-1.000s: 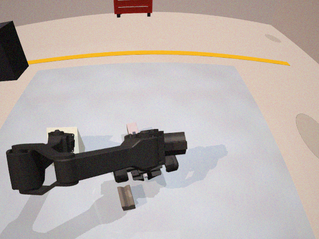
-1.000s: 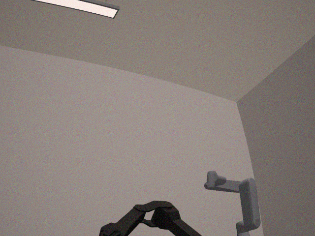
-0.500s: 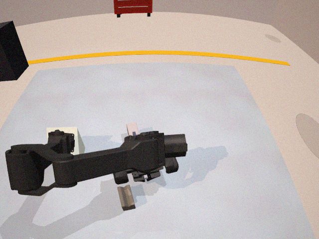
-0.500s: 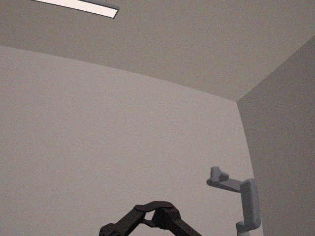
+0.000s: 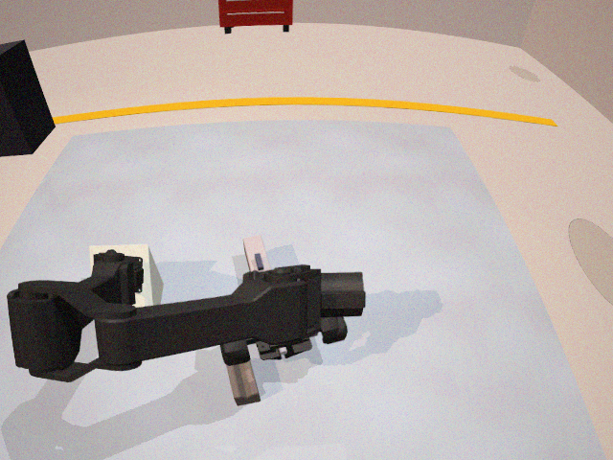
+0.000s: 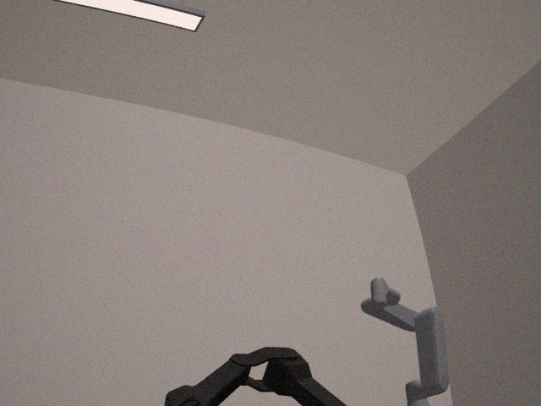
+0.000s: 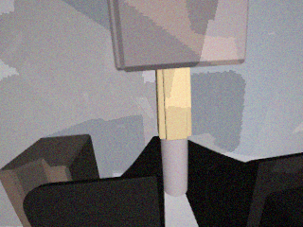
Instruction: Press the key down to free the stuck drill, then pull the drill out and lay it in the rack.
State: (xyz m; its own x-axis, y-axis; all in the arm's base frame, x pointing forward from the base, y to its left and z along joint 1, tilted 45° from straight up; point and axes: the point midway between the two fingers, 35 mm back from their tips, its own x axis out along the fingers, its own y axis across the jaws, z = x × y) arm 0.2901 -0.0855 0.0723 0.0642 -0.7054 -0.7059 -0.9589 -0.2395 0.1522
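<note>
The drill is 10 mm behind my gripper tip, 50 mm to the left of it and 30 mm above it. The rest, counted from my gripper tip: dark key: 40 mm behind, 150 mm to the left, 40 mm above; brown grooved rack: 60 mm behind, 50 mm to the right; grey block: 40 mm behind, 130 mm to the left, 20 mm above.
</note>
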